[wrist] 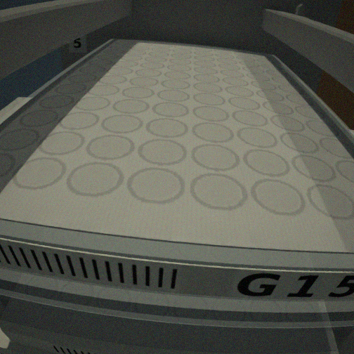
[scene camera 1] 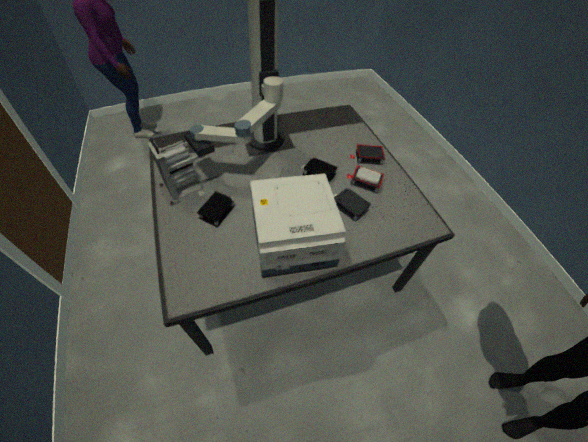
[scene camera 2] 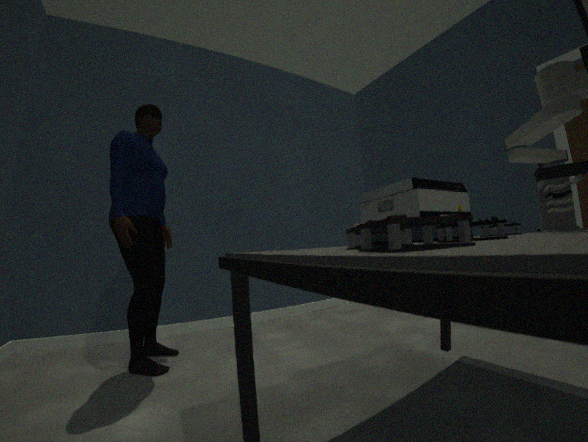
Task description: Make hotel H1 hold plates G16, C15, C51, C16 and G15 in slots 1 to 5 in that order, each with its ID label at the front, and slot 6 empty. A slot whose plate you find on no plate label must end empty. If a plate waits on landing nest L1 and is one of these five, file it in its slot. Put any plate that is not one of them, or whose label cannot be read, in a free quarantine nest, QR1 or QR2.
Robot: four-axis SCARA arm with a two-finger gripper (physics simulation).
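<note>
Plate G15 (wrist: 170, 115) fills the wrist view, lying flat in hotel H1 (wrist: 310, 42) (scene camera 1: 174, 187), with its barcode and ID label at the front. A tag reading 5 stands behind it at the upper left. Part of another barcode shows below G15; its ID is out of view. The other plates show as pale layers in scene camera 1, too small to read. My gripper (scene camera 1: 175, 151) is at the hotel's upper part; its fingers are open with nothing held, mostly hidden by G15 in the wrist view. Two red-edged nests stand at the right: one dark (scene camera 1: 370, 153), one with a pale top (scene camera 1: 369, 176).
A large white instrument (scene camera 1: 297, 210) (scene camera 2: 440, 200) stands mid-table. Black nests stand to its left (scene camera 1: 216, 208), behind it (scene camera 1: 320, 168) and to its right (scene camera 1: 353, 203). The arm's column (scene camera 1: 260, 45) rises at the back. A person in purple (scene camera 1: 102, 35) stands behind the hotel; another in blue (scene camera 2: 137, 175) stands away from the table.
</note>
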